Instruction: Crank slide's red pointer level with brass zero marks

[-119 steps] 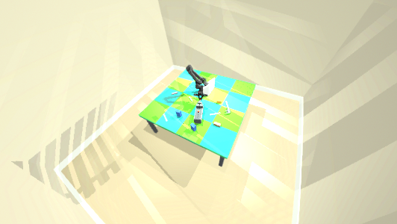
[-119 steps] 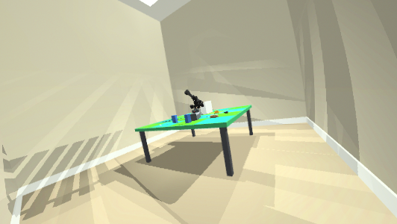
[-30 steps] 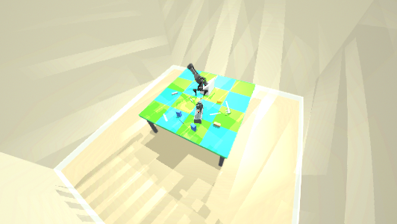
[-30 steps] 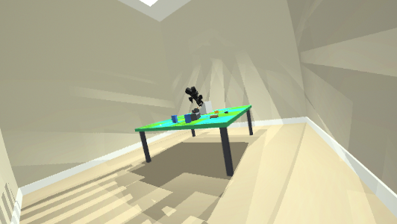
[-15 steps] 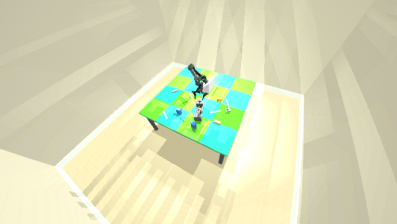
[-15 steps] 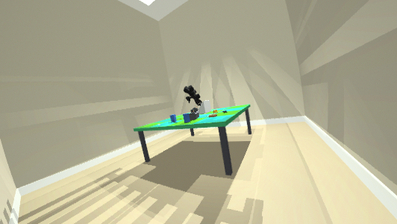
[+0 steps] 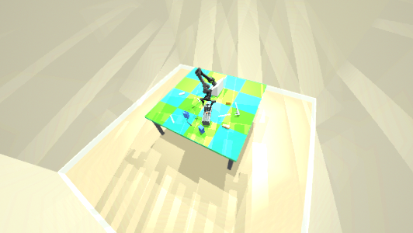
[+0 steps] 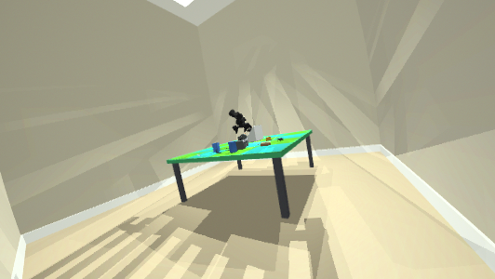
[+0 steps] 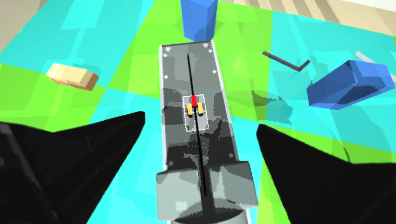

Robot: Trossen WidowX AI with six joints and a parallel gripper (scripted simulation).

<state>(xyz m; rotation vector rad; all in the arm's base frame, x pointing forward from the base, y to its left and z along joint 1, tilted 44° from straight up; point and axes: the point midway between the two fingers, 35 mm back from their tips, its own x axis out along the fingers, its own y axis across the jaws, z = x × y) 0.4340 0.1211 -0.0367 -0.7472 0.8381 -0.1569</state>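
Now: gripper tip 140 mm past the crank handle, 50 mm to the left of it and 20 mm above it. Round my gripper tip: red pointer 40 mm ahead, 20 mm to the left, 60 mm below; black L-shaped key 210 mm ahead, 150 mm to the right, 130 mm below; tan block 60 mm ahead, 290 mm to the left, 130 mm below.
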